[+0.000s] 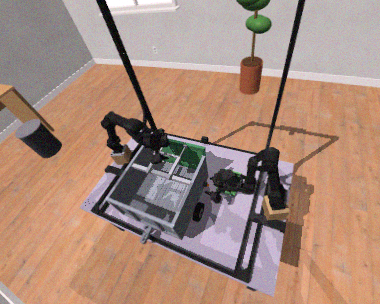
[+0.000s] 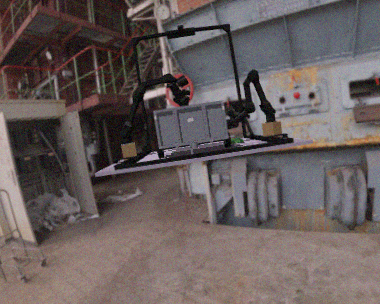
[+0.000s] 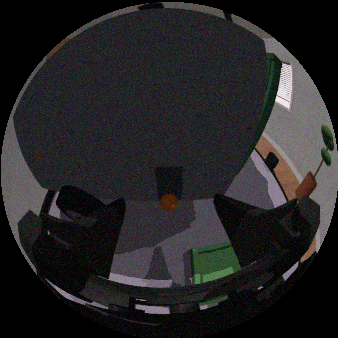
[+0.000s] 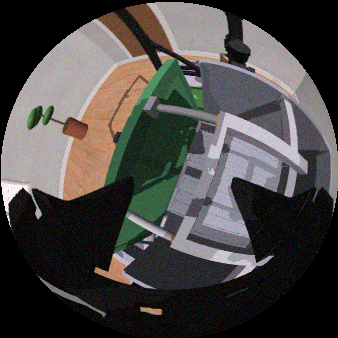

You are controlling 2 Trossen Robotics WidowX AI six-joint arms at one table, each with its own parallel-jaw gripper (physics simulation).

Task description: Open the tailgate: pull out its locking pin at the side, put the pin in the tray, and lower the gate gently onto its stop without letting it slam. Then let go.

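Pixels of known places: left gripper, between the fingertips: (image 1: 207, 185) (image 3: 169, 201); right gripper, between the fingertips: (image 1: 168, 151) (image 4: 184, 182); left arm's base, origin of its link: (image 1: 276, 203) (image 2: 271, 122); right arm's base, origin of its link: (image 1: 118, 149) (image 2: 127, 143).
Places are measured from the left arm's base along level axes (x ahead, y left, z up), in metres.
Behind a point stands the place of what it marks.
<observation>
The trailer (image 1: 186, 212) {x 0.451, y 0.021, z 0.070 m} (image 2: 170, 131) {x 0.771, y -0.028, z 0.039 m} (image 3: 140, 100) {x 0.368, y -0.147, z 0.073 m} stands on the mat. Its green tailgate (image 1: 194, 157) {x 0.390, y -0.293, z 0.086 m} (image 4: 165, 132) {x 0.440, y -0.320, z 0.106 m} is up at the far end. The pin's orange knob (image 1: 206, 185) {x 0.337, y -0.147, z 0.005 m} (image 3: 169, 202) {x 0.330, y -0.150, z 0.006 m} shows at a dark bracket low on the trailer's side. My left gripper (image 1: 210, 188) {x 0.337, y -0.154, z -0.006 m} (image 3: 169, 201) {x 0.337, y -0.154, z -0.006 m} is open, its fingertips apart on either side of the knob with gaps to it. My right gripper (image 1: 157, 158) (image 4: 184, 182) {x 0.519, y -0.289, z 0.176 m} is open and empty above the grey bars near the gate. The green tray (image 3: 215, 257) {x 0.250, y -0.195, z -0.108 m} (image 1: 232, 190) lies beside the trailer, partly hidden by the left arm.
Light grey bars (image 4: 260, 140) {x 0.489, y -0.211, z 0.171 m} cross the trailer bed, and round rods (image 4: 185, 111) {x 0.450, y -0.281, z 0.168 m} run from them to the tailgate. A black wheel (image 1: 198, 211) {x 0.400, y -0.011, z -0.015 m} sticks out from the trailer's side. Black frame rails (image 1: 200, 259) {x 0.416, y 0.205, z -0.098 m} edge the mat. A grey hitch (image 1: 146, 234) {x 0.684, y 0.078, z -0.033 m} sticks out at the trailer's near end.
</observation>
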